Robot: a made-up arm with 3 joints. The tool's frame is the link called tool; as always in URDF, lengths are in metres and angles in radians. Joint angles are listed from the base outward. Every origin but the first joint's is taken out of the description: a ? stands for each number. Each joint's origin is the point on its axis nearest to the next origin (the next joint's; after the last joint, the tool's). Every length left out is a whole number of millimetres.
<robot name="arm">
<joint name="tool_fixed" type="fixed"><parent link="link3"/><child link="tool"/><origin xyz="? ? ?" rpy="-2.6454 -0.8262 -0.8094"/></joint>
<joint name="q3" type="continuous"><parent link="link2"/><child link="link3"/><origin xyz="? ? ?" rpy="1.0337 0.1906 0.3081"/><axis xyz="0 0 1"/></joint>
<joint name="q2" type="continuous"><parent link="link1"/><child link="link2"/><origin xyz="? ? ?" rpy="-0.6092 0.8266 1.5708"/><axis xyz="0 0 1"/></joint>
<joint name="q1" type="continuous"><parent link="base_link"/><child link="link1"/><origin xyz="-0.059 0.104 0.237" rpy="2.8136 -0.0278 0.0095"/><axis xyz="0 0 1"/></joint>
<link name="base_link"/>
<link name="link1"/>
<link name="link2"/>
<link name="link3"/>
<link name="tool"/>
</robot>
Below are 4 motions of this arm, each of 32 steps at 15 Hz.
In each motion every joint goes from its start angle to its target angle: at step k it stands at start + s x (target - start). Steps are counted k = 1, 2, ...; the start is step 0. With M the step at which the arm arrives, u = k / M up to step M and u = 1 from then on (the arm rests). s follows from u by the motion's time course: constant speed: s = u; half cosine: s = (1 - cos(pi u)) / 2; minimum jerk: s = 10 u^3 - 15 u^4 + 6 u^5.
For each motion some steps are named. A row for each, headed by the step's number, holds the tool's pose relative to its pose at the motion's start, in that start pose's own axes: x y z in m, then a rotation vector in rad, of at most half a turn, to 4 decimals.
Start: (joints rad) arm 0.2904 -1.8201 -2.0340
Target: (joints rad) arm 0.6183 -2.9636 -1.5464
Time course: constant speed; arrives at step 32
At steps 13, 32:
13: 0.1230 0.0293 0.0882 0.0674 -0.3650 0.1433
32: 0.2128 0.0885 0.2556 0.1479 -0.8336 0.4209

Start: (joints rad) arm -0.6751 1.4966 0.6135
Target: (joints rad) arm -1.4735 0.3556 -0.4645
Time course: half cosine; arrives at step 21
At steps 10, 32:
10: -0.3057 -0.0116 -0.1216 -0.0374 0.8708 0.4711
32: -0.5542 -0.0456 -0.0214 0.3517 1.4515 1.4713

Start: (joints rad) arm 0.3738 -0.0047 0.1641
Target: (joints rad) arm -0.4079 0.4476 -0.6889
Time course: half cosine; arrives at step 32
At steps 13, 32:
13: 0.0342 0.0136 -0.0179 -0.1376 -0.0377 0.3477
32: 0.1206 0.0595 -0.0403 -0.3868 -0.2225 0.8767

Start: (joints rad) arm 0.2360 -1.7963 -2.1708
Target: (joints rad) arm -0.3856 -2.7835 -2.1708
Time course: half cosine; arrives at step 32
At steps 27, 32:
27: -0.0020 0.0337 -0.0112 -0.4913 -0.3785 1.1859
32: -0.0086 0.0415 -0.0126 -0.5062 -0.4020 1.2658

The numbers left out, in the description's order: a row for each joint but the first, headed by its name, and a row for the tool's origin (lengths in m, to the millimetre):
tool: -0.169 -0.084 0
q3: 0.166 -0.192 0
q2: -0.23 0.164 0

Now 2 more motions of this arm.
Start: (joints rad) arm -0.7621 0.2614 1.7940
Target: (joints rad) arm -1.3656 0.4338 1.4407
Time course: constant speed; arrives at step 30
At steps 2, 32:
2: -0.0078 -0.0024 -0.0129 -0.0067 0.0407 0.0086
32: -0.1554 -0.0311 -0.1466 -0.0352 0.5904 0.1537

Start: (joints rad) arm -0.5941 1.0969 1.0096
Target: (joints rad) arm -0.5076 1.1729 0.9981
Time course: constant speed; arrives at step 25
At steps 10, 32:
10: 0.0112 0.0030 0.0167 -0.0115 -0.0535 0.0168
32: 0.0263 0.0087 0.0426 -0.0287 -0.1335 0.0432

